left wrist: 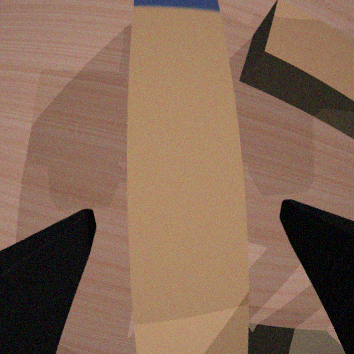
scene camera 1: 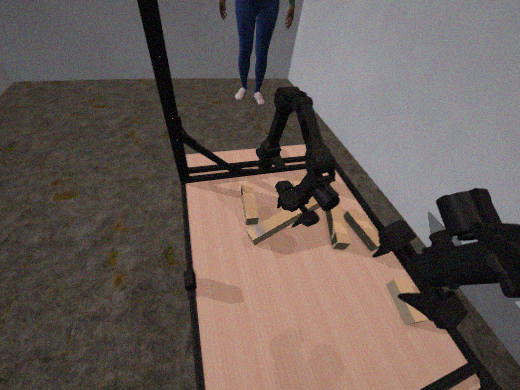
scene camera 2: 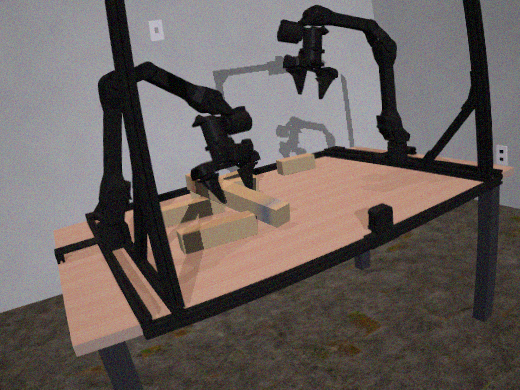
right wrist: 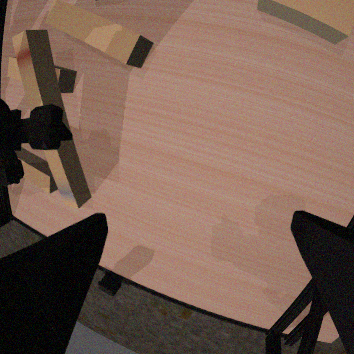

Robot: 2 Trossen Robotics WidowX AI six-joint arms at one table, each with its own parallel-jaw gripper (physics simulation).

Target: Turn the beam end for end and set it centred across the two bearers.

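Where they show: left gripper, between the fingertips: (left wrist: 189, 214) (scene camera 1: 285, 217) (scene camera 2: 237, 197); right gripper, between the fingertips: (scene camera 1: 385, 275) (scene camera 2: 310, 96) (right wrist: 201, 222); left arm's base, origin of its link: (scene camera 1: 264, 165) (scene camera 2: 116, 245); right arm's base, origin of its link: (scene camera 2: 398, 158).
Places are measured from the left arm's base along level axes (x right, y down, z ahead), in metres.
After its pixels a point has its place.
Observation:
The long wooden beam (scene camera 1: 277, 227) @[x 0.064, y -0.035, z 0.354 m] (scene camera 2: 255, 201) @[x 0.104, y -0.037, z 0.322 m] (left wrist: 185, 150) @[x 0.047, y -0.048, z 0.326 m] (right wrist: 62, 160) @[x 0.055, y -0.042, z 0.351 m] has a blue band near one end and a red band near the other. In the right wrist view its red-banded part crosses over a short block (right wrist: 67, 80) @[x -0.087, y -0.001, z 0.313 m]. I cannot tell which blocks are the two bearers. My left gripper (scene camera 1: 287, 216) @[x 0.021, y -0.033, z 0.317 m] (scene camera 2: 236, 194) @[x 0.021, y -0.033, z 0.317 m] (left wrist: 189, 214) @[x 0.021, y -0.033, z 0.317 m] is open, its fingers on either side of the beam's middle part, with gaps at both sides in the left wrist view. My right gripper (scene camera 1: 388, 276) @[x -0.055, y -0.239, z 0.629 m] (scene camera 2: 310, 95) @[x -0.055, y -0.239, z 0.629 m] (right wrist: 201, 222) @[x -0.055, y -0.239, z 0.629 m] is open and empty, high above the table.
One short block (scene camera 1: 249, 205) @[x 0.134, y -0.025, z 0.234 m] (scene camera 2: 220, 232) @[x 0.149, y -0.008, z 0.207 m] (left wrist: 315, 55) @[x 0.125, y -0.025, z 0.261 m] lies beside the beam's blue-banded part. Another short block (scene camera 1: 340, 231) @[x -0.161, y -0.031, z 0.417 m] (right wrist: 85, 27) @[x -0.179, y -0.031, z 0.368 m] and a thin one (scene camera 1: 361, 229) @[x -0.258, y -0.019, z 0.422 m] lie on its other side. A separate block (scene camera 1: 411, 312) @[x -0.241, y -0.028, z 0.715 m] (scene camera 2: 295, 164) @[x -0.245, y -0.009, z 0.665 m] (right wrist: 310, 16) @[x -0.242, y -0.027, z 0.686 m] lies near the wall-side edge.

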